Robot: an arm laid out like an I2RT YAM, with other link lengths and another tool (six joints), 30 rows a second.
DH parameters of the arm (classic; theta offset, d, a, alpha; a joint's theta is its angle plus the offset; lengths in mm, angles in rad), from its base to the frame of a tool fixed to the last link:
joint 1: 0 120.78 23.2 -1.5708
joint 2: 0 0 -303.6 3.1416
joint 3: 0.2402 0 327.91 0
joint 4: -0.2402 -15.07 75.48 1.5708
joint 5: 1.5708 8.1 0 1.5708
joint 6: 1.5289 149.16 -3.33 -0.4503
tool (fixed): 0 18.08 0 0
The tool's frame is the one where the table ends.
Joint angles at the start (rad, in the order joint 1, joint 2, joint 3, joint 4, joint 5, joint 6):
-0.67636, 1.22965, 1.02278, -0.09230, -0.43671, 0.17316
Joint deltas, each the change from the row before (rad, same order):
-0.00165, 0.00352, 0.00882, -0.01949, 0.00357, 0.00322
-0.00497, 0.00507, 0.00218, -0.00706, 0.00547, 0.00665
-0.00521, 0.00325, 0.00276, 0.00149, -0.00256, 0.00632
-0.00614, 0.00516, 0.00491, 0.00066, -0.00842, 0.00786
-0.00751, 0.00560, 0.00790, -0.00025, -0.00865, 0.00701
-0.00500, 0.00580, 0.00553, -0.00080, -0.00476, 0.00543
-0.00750, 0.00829, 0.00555, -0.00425, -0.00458, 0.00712
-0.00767, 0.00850, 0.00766, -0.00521, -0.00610, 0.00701
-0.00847, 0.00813, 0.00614, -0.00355, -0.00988, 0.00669
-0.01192, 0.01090, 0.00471, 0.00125, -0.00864, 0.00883
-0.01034, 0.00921, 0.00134, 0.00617, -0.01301, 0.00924
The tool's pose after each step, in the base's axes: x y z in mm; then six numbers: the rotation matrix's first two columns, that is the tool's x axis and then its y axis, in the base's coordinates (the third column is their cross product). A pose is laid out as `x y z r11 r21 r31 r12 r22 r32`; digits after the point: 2 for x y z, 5 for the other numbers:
416.12 -218.06 347.74 -0.20326 0.31997 -0.92537 -0.14778 0.92424 0.35204
415.42 -221.52 345.12 -0.20612 0.33271 -0.92023 -0.13402 0.92196 0.36336
415.15 -223.95 345.59 -0.20208 0.33906 -0.91880 -0.13077 0.92042 0.36842
415.26 -226.17 346.35 -0.19848 0.34750 -0.91643 -0.13180 0.91708 0.37629
415.21 -229.07 348.32 -0.19355 0.35445 -0.91483 -0.13246 0.91448 0.38234
415.46 -231.45 348.71 -0.19158 0.36114 -0.91262 -0.13114 0.91209 0.38846
415.34 -235.13 347.28 -0.19218 0.37334 -0.90757 -0.12532 0.90790 0.40001
415.28 -238.72 346.71 -0.19221 0.38495 -0.90270 -0.12107 0.90352 0.41108
415.10 -242.01 345.93 -0.19221 0.39627 -0.89779 -0.11986 0.89852 0.42225
414.64 -247.56 344.10 -0.18941 0.40972 -0.89233 -0.11422 0.89342 0.43447
414.50 -251.62 342.35 -0.18567 0.42142 -0.88765 -0.11512 0.88781 0.44557

